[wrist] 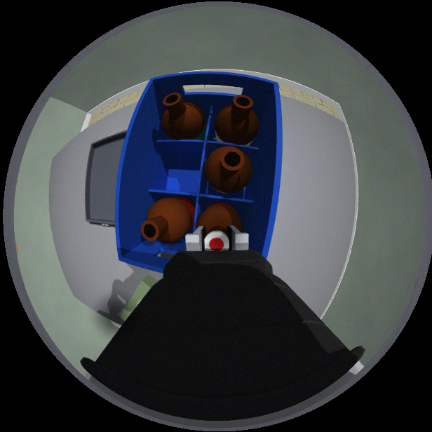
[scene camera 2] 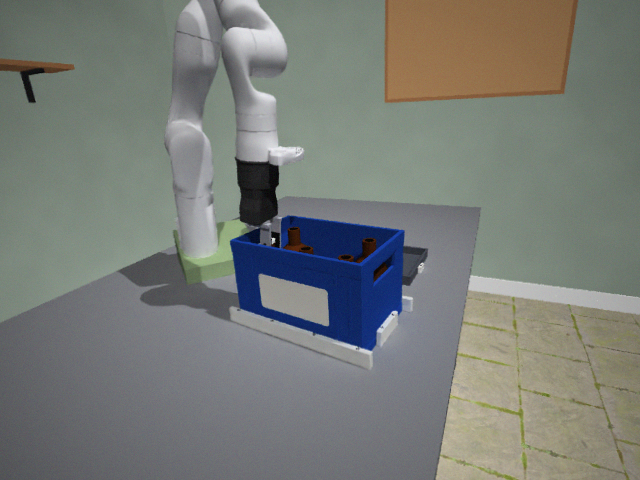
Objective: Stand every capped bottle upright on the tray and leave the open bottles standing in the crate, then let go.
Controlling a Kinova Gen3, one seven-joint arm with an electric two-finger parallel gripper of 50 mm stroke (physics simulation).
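Places are measured from the arm's base along level axes (x ahead, y left, z up), in centimetres.
Where they show: arm's base, link origin: [scene camera 2: 201,248].
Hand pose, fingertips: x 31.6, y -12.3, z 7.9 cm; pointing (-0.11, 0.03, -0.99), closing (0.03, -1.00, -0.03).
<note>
Things, the pixels of their top centre, and the offset from my fingertips. "spot": a spot on its surface instead.
- blue crate, top centre: [scene camera 2: 317,235] dx +9.2, dy +2.5, dz +3.5 cm
- dark tray, surface spot: [scene camera 2: 413,263] spot: dx +21.0, dy +34.1, dz -13.6 cm
My gripper [scene camera 2: 271,240] [wrist: 216,234] is shut on the neck of the capped bottle [wrist: 219,219], whose white cap with a red centre shows between the fingers. This bottle stands in a corner compartment of the blue crate [scene camera 2: 297,294] [wrist: 274,165]. Open brown bottles stand in other compartments: one beside the capped bottle [wrist: 170,220], one in the middle [wrist: 227,170], and two at the far end, left [wrist: 182,120] and right [wrist: 237,124]. One middle compartment is empty. The dark tray [scene camera 2: 413,263] [wrist: 107,180] lies beside the crate; the crate wall hides part of it.
White rails [scene camera 2: 305,338] lie on the table around the crate's foot. The crate's walls rise around the bottles and the fingertips. The green base plate [scene camera 2: 196,271] [wrist: 137,297] of the arm is near the crate's other end. A wall shelf [scene camera 2: 41,65] is high at the left.
</note>
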